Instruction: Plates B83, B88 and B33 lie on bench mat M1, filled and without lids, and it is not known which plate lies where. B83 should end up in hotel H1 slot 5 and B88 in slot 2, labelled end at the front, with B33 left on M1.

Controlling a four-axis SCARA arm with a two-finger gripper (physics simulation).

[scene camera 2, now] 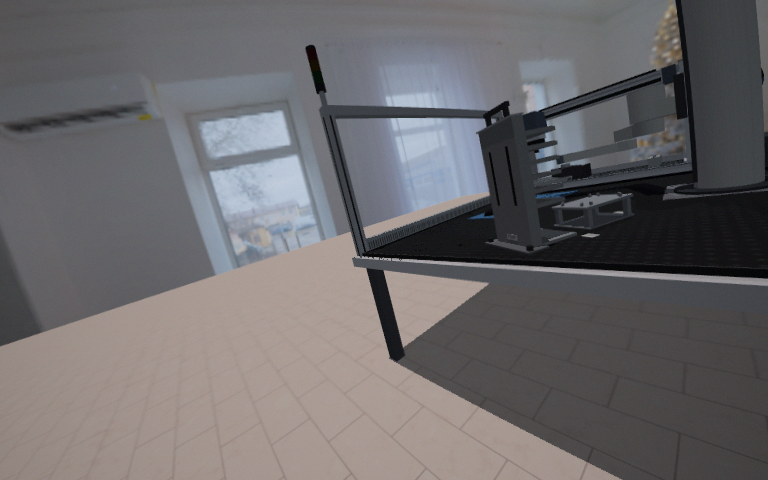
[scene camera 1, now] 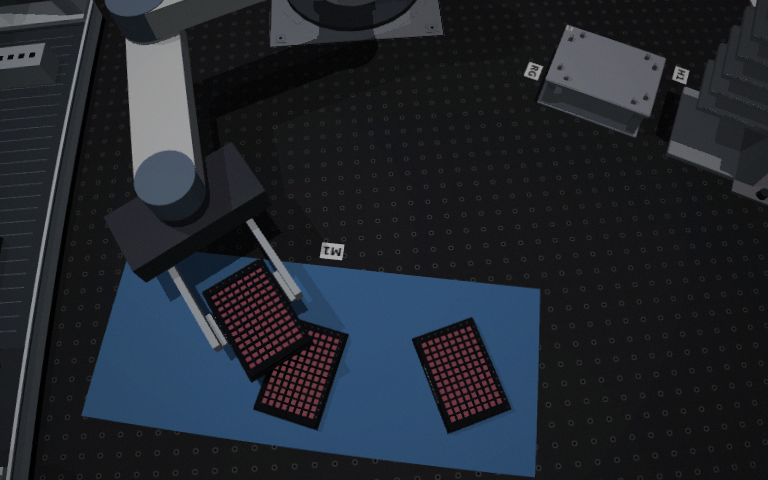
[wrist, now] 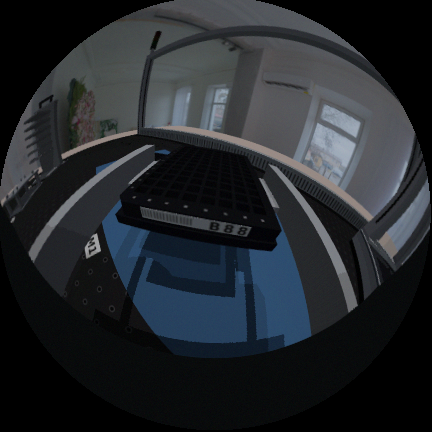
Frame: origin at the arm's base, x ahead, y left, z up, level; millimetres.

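Seen in the pictures: gripper, fingertip midpoint: (scene camera 1: pixel 259 322) (wrist: pixel 209 160); arm's base, link origin: (scene camera 2: pixel 727 189).
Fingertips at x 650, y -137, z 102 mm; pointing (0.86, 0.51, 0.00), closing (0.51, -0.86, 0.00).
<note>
Pixels of each thing's top centre, then the offset from my fingertips to it.
- Plate B88, top centre: (wrist: pixel 208 164) (scene camera 1: pixel 255 315) dy -5, dx -8, dz +0 mm
- second filled plate, top centre: (scene camera 1: pixel 300 369) dy +37, dx +47, dz -72 mm
- third filled plate, top centre: (scene camera 1: pixel 461 372) dy +241, dx +65, dz -72 mm
- Hotel H1, top centre: (scene camera 2: pixel 503 107) dy +713, dx -252, dz +264 mm
- RG, top centre: (scene camera 1: pixel 609 64) (scene camera 2: pixel 590 197) dy +516, dx -364, dz -19 mm
- frame post, top centre: (scene camera 2: pixel 327 117) dy +842, dx +374, dz +478 mm
Plate B88 (scene camera 1: pixel 254 322) (wrist: pixel 200 190), its label readable in the wrist view, is between the fingers of my gripper (scene camera 1: pixel 257 320) (wrist: pixel 209 160). The gripper is shut on it and holds it level above the blue mat M1 (scene camera 1: pixel 385 316) (wrist: pixel 175 305). In scene camera 1 it covers the upper left corner of a second filled plate (scene camera 1: pixel 305 379) on the mat. A third filled plate (scene camera 1: pixel 461 373) lies turned at the mat's right. Neither of their labels can be read. Hotel H1 (scene camera 1: pixel 741 84) (scene camera 2: pixel 509 181) (wrist: pixel 45 135) stands off to the right; its slots' contents are unclear.
The raised stand RG (scene camera 1: pixel 606 73) (scene camera 2: pixel 594 206) is beside the hotel. The arm's base plate (scene camera 1: pixel 419 28) is at the top of scene camera 1. A long ribbed unit (scene camera 1: pixel 33 226) runs along the left side. A frame post (scene camera 2: pixel 342 181) rises at the bench corner.
</note>
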